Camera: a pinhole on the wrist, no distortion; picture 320 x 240 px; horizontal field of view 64.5 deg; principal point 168.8 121.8 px. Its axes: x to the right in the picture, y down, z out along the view. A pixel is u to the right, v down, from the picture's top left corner.
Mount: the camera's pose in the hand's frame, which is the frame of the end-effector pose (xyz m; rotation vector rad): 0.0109 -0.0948 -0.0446 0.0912 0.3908 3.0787
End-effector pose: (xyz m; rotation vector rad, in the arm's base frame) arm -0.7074 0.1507 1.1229 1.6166 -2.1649 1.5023
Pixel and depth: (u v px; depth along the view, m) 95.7 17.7 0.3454
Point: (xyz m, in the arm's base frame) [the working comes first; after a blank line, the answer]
In the camera's frame: -0.0996 -0.1418 0.3454

-0.7452 -0.1233 0.9850
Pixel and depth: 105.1 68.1 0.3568
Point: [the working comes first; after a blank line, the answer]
In the camera's frame: -0.0896 -0.0756 0.3568

-0.6808 -0.1342 1.0039
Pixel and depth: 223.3 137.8 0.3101
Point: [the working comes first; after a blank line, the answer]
In the camera's frame: 0.0666 0.0196 0.3101

-0.5407 -0.0090 0.9862
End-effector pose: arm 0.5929 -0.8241 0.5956 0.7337 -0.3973 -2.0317
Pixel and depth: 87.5 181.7 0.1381
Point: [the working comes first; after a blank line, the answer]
In the camera's frame: -0.0443 0.0326 0.1381

0.4455 -0.8276 0.5967
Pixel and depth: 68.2 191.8 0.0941
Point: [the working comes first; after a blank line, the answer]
In the camera's frame: -0.0373 0.0260 0.0941

0.4745 -0.8171 0.5639
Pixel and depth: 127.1 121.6 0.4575
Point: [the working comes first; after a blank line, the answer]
In the camera's frame: -0.0752 -0.0004 0.4575

0.3059 -0.9318 0.8682
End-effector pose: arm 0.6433 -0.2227 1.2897 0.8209 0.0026 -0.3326
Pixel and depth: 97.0 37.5 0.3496
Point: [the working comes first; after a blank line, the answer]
In the camera's frame: -0.0990 -0.1162 0.3496

0.7680 -0.3844 1.5212
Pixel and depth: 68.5 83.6 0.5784
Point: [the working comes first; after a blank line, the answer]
In the camera's frame: -0.2288 -0.0871 0.5784

0.8826 -0.5703 1.6707
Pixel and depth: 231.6 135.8 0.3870
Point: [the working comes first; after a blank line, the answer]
In the camera's frame: 0.0958 0.0214 0.3870

0.5384 -0.4587 1.5195
